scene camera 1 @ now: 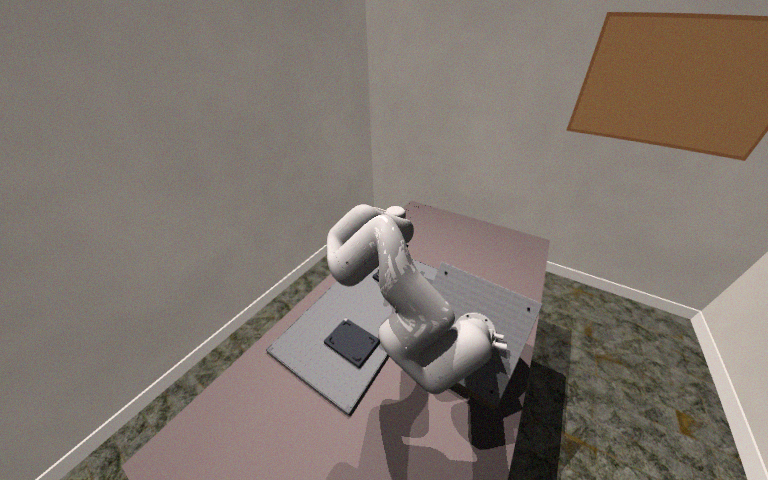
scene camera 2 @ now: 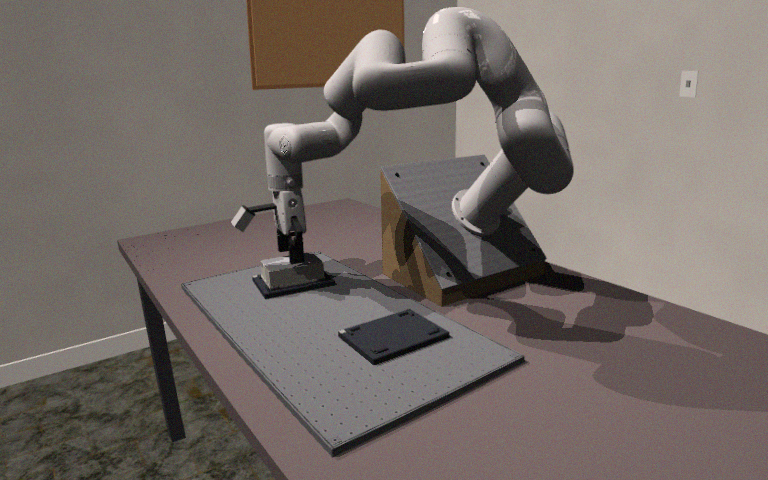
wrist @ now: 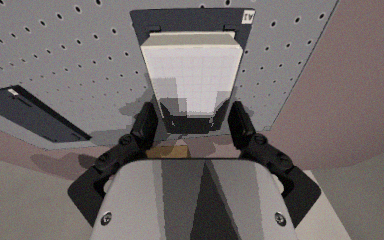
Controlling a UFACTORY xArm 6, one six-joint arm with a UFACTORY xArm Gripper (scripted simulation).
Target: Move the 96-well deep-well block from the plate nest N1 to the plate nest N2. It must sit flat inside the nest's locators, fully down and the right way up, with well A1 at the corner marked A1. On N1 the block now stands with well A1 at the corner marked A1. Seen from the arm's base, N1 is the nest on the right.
Observation:
I see my gripper and a white deep-well block.
My gripper also shows in the wrist view.

